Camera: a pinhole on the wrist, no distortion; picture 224 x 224 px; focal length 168.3 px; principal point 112.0 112.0 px. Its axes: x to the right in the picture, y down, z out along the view. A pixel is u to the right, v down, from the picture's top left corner.
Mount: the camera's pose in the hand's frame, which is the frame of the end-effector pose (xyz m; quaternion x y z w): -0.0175 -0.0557 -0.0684 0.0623 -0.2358 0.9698 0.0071
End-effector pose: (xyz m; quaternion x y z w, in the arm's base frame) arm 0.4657 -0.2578 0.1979 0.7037 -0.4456 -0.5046 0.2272
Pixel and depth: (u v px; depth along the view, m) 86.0 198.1 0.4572
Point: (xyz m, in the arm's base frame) 0.4627 -0.0759 -0.2989
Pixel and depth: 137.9 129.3 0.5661
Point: 0.2300 0.0142 -0.2258
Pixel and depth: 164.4 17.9 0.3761
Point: 0.1344 -0.1189 0.0609
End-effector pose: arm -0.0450 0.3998 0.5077 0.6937 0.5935 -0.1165 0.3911
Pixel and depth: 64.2 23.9 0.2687
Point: 0.0001 0.3176 0.2777
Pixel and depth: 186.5 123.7 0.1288
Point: -0.1594 0.3223 0.4628
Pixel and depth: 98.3 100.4 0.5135
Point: -0.1392 0.1910 0.0859
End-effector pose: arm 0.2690 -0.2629 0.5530 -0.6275 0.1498 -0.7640 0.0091
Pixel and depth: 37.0 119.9 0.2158
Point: 0.3765 -0.1517 0.7079
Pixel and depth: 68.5 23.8 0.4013
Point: 0.6019 -0.3228 0.7624
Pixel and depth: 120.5 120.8 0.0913
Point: 0.2992 -0.1656 0.5682
